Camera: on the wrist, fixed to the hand. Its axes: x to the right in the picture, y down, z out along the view.
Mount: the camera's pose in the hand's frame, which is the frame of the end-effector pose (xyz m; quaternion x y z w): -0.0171 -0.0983 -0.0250 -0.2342 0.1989 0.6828 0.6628
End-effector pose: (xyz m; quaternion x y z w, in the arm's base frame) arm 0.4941 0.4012 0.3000 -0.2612 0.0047 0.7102 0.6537
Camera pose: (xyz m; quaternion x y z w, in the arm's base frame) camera 0.5949 0.3909 0.3178 0.4643 -0.1452 -0.8663 0.1138
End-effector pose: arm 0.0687 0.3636 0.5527 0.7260 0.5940 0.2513 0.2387
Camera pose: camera -0.0234 0.3657 0.5069 0.7809 -0.1134 0.6131 0.0385
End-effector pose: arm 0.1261 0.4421 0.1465 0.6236 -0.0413 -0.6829 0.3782
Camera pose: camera 0.1014 0.5320 0.1031 0.4324 -0.2180 -0.0800 0.8713
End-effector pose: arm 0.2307 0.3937 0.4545 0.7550 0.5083 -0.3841 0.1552
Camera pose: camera 0.1509 0.4410 0.4989 0.8876 -0.0578 0.1206 0.4409
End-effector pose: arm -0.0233 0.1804 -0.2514 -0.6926 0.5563 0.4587 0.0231
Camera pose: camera 0.0704 0.2170 -0.2727 0.1759 -0.7388 -0.3123 0.5707
